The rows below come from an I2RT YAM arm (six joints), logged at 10 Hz.
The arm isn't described. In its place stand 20 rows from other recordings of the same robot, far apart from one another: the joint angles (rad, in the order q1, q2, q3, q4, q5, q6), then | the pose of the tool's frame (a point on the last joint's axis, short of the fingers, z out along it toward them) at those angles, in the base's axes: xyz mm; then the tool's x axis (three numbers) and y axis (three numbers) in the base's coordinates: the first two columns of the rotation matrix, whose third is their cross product.
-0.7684, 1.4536, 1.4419, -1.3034, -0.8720, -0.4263 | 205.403 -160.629 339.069 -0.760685 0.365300 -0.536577 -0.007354 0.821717 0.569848
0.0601, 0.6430, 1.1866, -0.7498, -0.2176, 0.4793 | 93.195 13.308 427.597 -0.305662 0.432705 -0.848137 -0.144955 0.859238 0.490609
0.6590, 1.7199, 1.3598, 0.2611, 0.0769, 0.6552 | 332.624 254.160 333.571 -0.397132 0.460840 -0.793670 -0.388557 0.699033 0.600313
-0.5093, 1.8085, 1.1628, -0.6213, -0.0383, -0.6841 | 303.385 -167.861 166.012 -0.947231 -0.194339 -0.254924 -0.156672 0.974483 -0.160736
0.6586, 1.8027, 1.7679, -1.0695, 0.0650, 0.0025 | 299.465 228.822 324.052 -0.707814 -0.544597 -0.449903 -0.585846 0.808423 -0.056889
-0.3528, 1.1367, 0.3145, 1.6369, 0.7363, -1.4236 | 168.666 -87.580 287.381 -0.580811 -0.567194 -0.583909 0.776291 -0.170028 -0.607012
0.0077, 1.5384, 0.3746, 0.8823, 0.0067, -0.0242 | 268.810 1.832 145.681 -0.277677 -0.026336 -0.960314 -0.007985 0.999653 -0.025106
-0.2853, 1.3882, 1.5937, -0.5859, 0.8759, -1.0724 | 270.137 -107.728 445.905 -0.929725 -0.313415 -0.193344 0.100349 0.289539 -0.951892
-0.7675, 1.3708, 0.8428, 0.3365, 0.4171, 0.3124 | 215.966 -228.411 280.356 0.152727 0.243105 -0.957901 0.918538 0.322713 0.228352
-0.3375, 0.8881, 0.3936, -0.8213, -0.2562, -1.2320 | 120.864 -32.854 149.939 -0.548689 -0.774369 -0.315106 -0.774757 0.612609 -0.156406
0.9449, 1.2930, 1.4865, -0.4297, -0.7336, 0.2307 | 141.282 236.140 449.868 -0.358300 -0.205761 -0.910650 -0.925917 -0.046615 0.374840
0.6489, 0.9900, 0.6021, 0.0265, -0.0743, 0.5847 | 179.317 139.324 258.367 -0.598082 0.237213 -0.765524 -0.393170 0.745505 0.538182
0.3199, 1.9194, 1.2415, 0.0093, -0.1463, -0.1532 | 401.179 138.369 186.998 -0.517500 -0.330477 -0.789290 -0.504581 0.862828 -0.030437
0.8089, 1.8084, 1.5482, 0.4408, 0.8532, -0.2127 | 316.336 292.713 382.529 0.113633 -0.081990 -0.990134 0.061194 0.995274 -0.075393
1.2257, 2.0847, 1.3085, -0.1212, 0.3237, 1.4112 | 157.417 404.429 130.346 -0.856605 0.384037 -0.344593 0.129962 0.806906 0.576205
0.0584, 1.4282, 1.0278, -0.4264, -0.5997, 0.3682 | 299.821 37.657 258.509 -0.839970 0.248527 -0.482375 -0.136576 0.763507 0.631193
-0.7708, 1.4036, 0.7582, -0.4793, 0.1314, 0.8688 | 179.698 -181.028 175.783 0.140459 0.918812 -0.368856 0.966339 -0.046115 0.253107
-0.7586, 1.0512, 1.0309, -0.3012, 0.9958, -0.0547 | 141.780 -175.539 368.172 -0.281050 0.225411 -0.932846 0.938021 -0.140882 -0.316652
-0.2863, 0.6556, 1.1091, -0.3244, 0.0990, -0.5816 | 107.592 -35.341 449.805 -0.102841 -0.539593 -0.835622 0.381231 0.754545 -0.534157
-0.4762, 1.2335, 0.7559, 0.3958, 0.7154, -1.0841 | 236.659 -148.340 295.056 -0.853335 -0.310561 -0.418773 0.369386 0.206710 -0.905994
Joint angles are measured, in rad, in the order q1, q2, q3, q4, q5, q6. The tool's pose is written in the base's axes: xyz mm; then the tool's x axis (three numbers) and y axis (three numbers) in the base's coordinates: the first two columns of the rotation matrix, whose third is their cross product. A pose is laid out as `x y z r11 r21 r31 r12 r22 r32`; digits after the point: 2 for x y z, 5 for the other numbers.
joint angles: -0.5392, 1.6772, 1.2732, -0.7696, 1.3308, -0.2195
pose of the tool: 264.39 -198.49 258.83 -0.86911 0.45971 -0.18252 0.26152 0.11388 -0.95846
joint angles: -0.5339, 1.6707, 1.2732, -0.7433, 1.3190, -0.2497
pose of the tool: 266.53 -197.61 261.34 -0.87541 0.44599 -0.18640 0.26626 0.12305 -0.95602
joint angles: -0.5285, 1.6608, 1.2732, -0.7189, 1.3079, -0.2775
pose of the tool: 268.08 -196.34 264.94 -0.88080 0.43186 -0.19413 0.27362 0.12965 -0.95306
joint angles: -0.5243, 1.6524, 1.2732, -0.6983, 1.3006, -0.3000
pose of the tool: 269.25 -195.33 268.12 -0.88465 0.42046 -0.20154 0.27974 0.13280 -0.95085
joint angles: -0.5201, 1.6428, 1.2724, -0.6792, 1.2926, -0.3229
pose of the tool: 270.05 -194.11 271.41 -0.88880 0.40859 -0.20758 0.28462 0.13711 -0.94878
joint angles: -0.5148, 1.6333, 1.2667, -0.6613, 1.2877, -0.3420
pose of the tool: 270.47 -192.27 273.31 -0.89301 0.39753 -0.21098 0.28639 0.14033 -0.94778
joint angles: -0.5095, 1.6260, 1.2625, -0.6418, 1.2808, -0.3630
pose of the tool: 271.44 -190.73 275.00 -0.89774 0.38526 -0.21363 0.28769 0.14547 -0.94661
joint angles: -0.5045, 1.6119, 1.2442, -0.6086, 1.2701, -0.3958
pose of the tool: 271.04 -188.50 275.16 -0.90491 0.36921 -0.21172 0.28460 0.15504 -0.94603
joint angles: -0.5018, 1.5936, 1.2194, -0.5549, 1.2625, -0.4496
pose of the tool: 270.16 -186.91 275.79 -0.91327 0.35064 -0.20733 0.27655 0.15998 -0.94759
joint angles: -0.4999, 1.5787, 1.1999, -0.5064, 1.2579, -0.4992
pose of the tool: 269.60 -185.84 276.88 -0.92015 0.33465 -0.20331 0.26850 0.16129 -0.94968
